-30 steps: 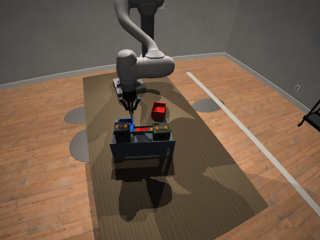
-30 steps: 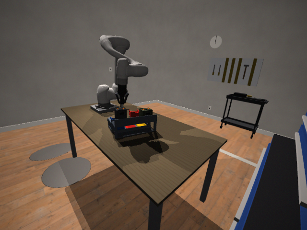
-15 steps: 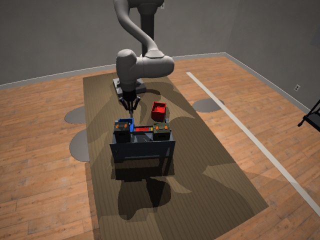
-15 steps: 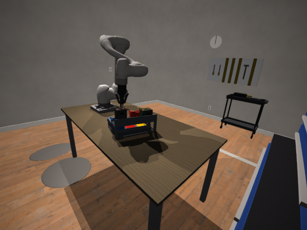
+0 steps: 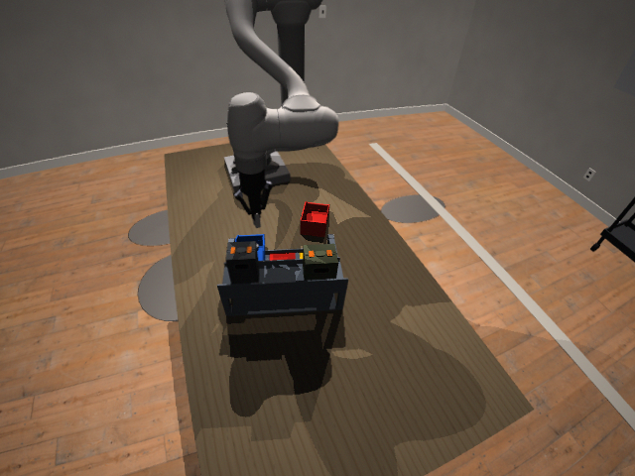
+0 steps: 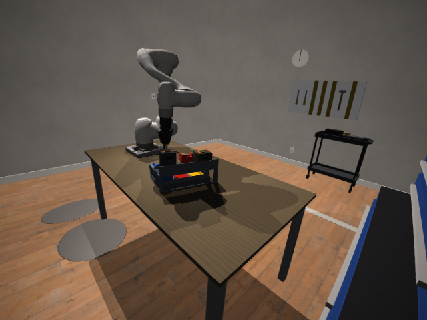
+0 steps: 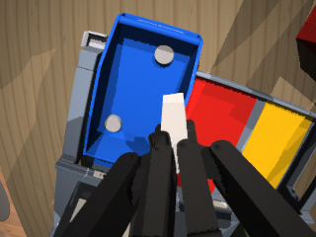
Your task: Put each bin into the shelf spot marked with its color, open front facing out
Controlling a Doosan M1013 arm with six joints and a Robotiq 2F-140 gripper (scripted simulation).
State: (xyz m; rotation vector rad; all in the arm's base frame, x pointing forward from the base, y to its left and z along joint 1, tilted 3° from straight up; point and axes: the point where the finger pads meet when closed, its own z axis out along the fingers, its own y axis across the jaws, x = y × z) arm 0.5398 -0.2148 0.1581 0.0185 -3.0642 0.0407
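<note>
The blue bin is 10 mm ahead of my hand, 40 mm to the right of it and 130 mm below it. From my hand the other things lie so: green toolbox: 250 mm ahead, 100 mm to the left, 40 mm below; red bin: 60 mm behind, 280 mm to the left, 150 mm below; dark box: 140 mm ahead, 110 mm to the right, 20 mm below.
</note>
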